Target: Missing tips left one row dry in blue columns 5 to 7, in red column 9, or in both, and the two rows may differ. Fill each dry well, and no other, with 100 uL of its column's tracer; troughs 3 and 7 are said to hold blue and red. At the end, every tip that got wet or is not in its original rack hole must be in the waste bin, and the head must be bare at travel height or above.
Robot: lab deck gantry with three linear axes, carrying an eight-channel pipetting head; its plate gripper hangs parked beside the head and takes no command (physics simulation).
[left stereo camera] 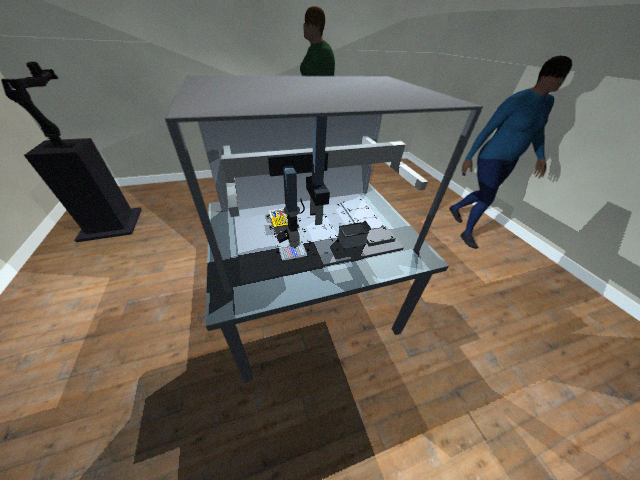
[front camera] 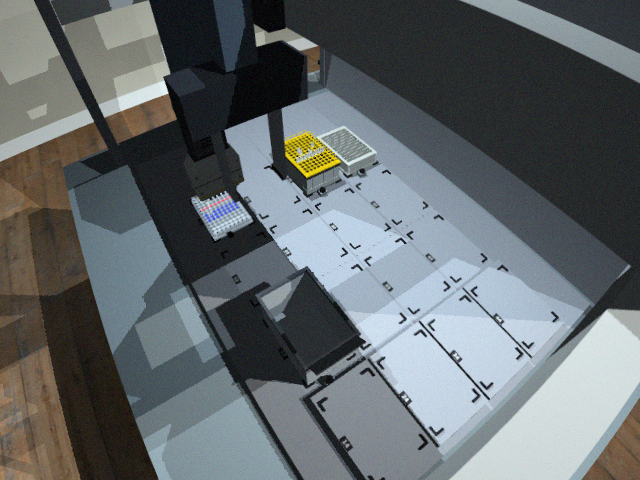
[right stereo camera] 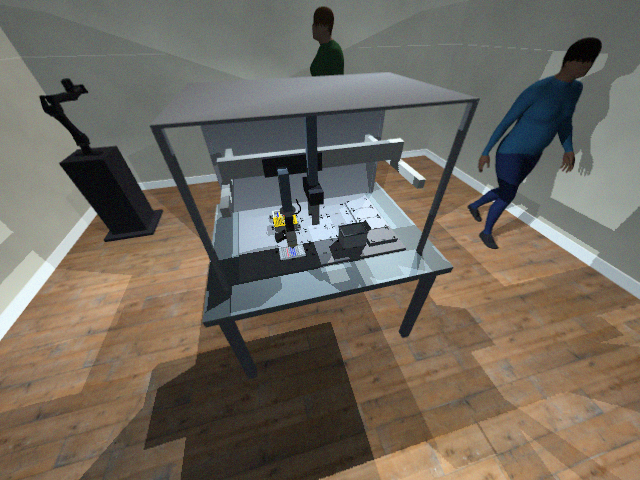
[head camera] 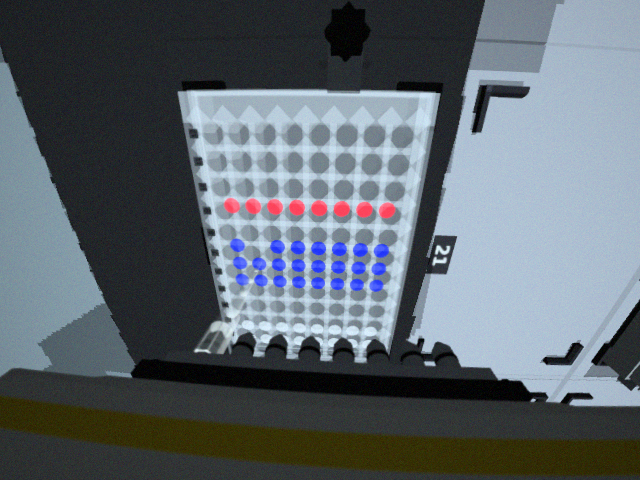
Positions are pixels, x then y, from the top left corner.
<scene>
A wall (front camera: 588, 264): 0.76 m from the lens.
</scene>
